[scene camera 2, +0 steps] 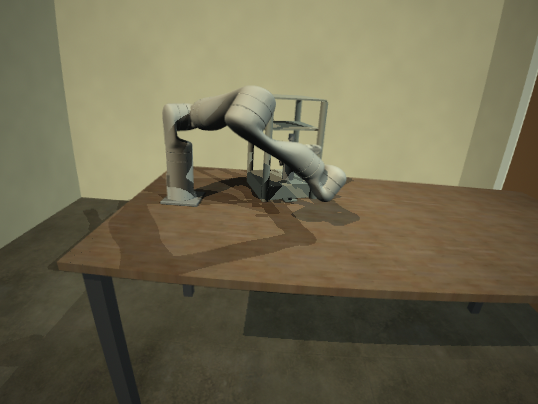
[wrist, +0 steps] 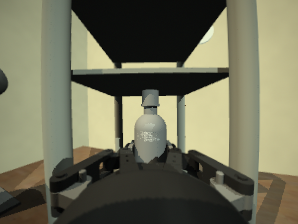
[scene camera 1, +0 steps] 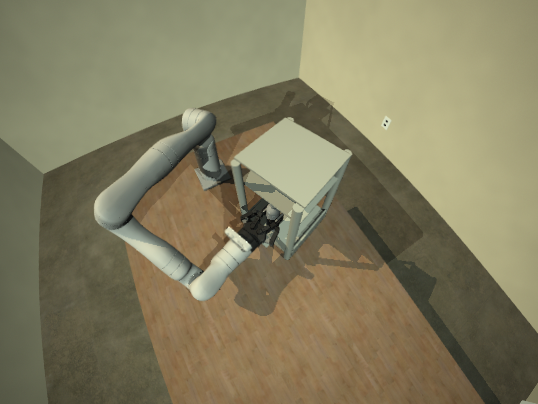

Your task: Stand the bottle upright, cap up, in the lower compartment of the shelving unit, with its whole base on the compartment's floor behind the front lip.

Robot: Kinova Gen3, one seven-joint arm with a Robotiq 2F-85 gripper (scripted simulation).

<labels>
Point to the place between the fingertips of my gripper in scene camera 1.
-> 276, 210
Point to a lower compartment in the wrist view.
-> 124, 38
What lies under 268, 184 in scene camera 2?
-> A lower compartment.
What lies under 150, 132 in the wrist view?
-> A grey bottle.
</labels>
